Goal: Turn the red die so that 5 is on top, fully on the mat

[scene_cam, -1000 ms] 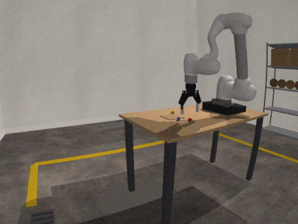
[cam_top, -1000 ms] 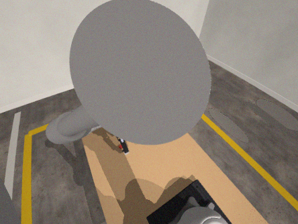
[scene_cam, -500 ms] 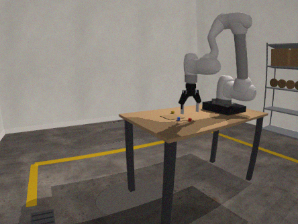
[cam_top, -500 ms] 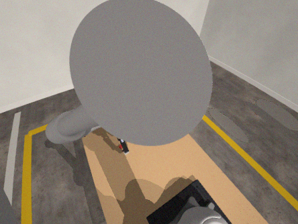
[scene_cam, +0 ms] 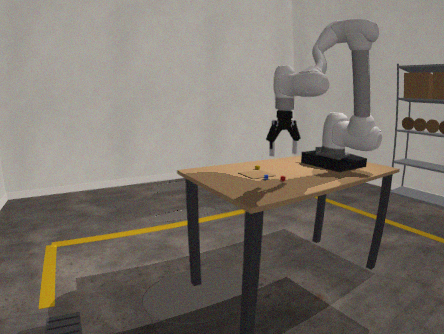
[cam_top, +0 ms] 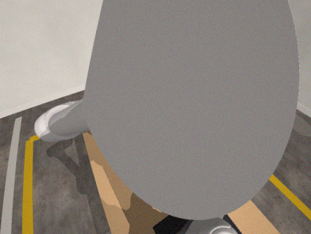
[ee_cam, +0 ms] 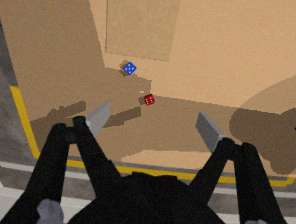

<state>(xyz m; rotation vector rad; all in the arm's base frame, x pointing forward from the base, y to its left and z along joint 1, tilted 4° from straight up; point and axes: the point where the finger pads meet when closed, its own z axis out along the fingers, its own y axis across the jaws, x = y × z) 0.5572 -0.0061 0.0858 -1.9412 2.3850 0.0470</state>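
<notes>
My gripper is now 12 cm above the red die, 1 cm to the right of it and 1 cm short of it. The rest, counted from my hand: tan mat: 16 cm to the right, 13 cm below, 1 cm ahead; then yellow die: 24 cm to the right, 12 cm below, 9 cm behind; then blue die: 12 cm below, 7 cm to the right, 5 cm ahead.
</notes>
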